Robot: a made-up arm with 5 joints. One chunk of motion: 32 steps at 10 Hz.
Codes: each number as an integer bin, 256 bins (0 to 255) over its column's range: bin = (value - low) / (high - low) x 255, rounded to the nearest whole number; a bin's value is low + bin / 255 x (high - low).
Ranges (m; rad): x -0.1..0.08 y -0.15..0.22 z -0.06..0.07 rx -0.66..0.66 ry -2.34..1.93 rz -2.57..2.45
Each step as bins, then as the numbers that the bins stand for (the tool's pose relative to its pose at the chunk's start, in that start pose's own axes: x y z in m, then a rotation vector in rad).
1 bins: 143 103 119 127 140 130
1 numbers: 0.0009 -0.0005 0.0007 -0.0026 0.0043 -0.0108
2 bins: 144 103 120 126 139 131
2 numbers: 0.0016 -0.0005 0.0012 -0.0078 -0.0124 0.0089
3 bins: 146 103 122 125 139 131
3 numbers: 0.0031 -0.0005 0.0022 -0.0129 -0.0124 0.0089
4 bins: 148 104 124 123 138 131
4 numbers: 0.0045 0.0009 0.0032 -0.0233 -0.0292 0.0089
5 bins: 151 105 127 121 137 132
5 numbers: 0.0066 0.0024 0.0047 -0.0336 -0.0459 0.0286
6 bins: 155 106 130 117 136 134
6 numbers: 0.0094 0.0038 0.0063 -0.0544 -0.0627 0.0680
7 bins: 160 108 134 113 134 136
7 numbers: 0.0129 0.0067 0.0083 -0.0751 -0.0962 0.1073
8 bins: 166 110 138 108 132 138
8 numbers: 0.0172 0.0096 0.0104 -0.1009 -0.1296 0.1467
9 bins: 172 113 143 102 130 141
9 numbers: 0.0214 0.0140 0.0129 -0.1320 -0.1631 0.2058
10 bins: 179 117 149 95 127 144
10 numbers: 0.0264 0.0198 0.0160 -0.1682 -0.2134 0.2648
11 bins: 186 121 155 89 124 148
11 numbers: 0.0313 0.0256 0.0190 -0.1993 -0.2636 0.3436
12 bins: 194 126 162 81 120 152
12 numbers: 0.0369 0.0328 0.0226 -0.2407 -0.3306 0.4223
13 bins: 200 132 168 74 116 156
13 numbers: 0.0412 0.0415 0.0256 -0.2769 -0.3976 0.5011
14 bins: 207 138 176 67 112 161
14 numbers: 0.0461 0.0502 0.0297 -0.3132 -0.4645 0.5995
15 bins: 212 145 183 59 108 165
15 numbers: 0.0496 0.0604 0.0333 -0.3546 -0.5315 0.6782
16 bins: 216 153 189 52 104 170
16 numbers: 0.0525 0.0720 0.0364 -0.3908 -0.5985 0.7767
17 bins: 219 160 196 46 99 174
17 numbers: 0.0546 0.0822 0.0399 -0.4219 -0.6822 0.8554
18 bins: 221 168 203 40 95 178
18 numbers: 0.0560 0.0938 0.0435 -0.4529 -0.7492 0.9342
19 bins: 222 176 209 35 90 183
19 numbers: 0.0567 0.1054 0.0465 -0.4788 -0.8329 1.0326
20 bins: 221 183 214 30 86 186
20 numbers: 0.0560 0.1155 0.0491 -0.5047 -0.8999 1.0916
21 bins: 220 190 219 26 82 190
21 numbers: 0.0553 0.1257 0.0516 -0.5254 -0.9669 1.1704
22 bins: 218 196 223 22 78 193
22 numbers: 0.0539 0.1344 0.0537 -0.5461 -1.0339 1.2295
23 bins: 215 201 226 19 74 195
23 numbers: 0.0518 0.1416 0.0552 -0.5616 -1.1009 1.2688
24 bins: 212 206 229 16 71 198
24 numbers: 0.0496 0.1489 0.0567 -0.5772 -1.1511 1.3279
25 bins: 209 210 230 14 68 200
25 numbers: 0.0475 0.1547 0.0573 -0.5875 -1.2013 1.3673
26 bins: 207 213 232 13 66 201
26 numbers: 0.0461 0.1591 0.0583 -0.5927 -1.2348 1.3869
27 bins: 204 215 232 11 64 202
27 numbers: 0.0440 0.1620 0.0583 -0.6031 -1.2683 1.4066
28 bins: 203 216 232 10 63 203
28 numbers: 0.0433 0.1634 0.0583 -0.6082 -1.2851 1.4263
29 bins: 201 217 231 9 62 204
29 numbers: 0.0419 0.1649 0.0578 -0.6134 -1.3018 1.4460
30 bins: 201 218 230 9 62 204
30 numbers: 0.0419 0.1663 0.0573 -0.6134 -1.3018 1.4460
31 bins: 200 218 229 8 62 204
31 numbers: 0.0412 0.1663 0.0567 -0.6186 -1.3018 1.4460
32 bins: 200 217 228 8 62 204
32 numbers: 0.0412 0.1649 0.0562 -0.6186 -1.3018 1.4460
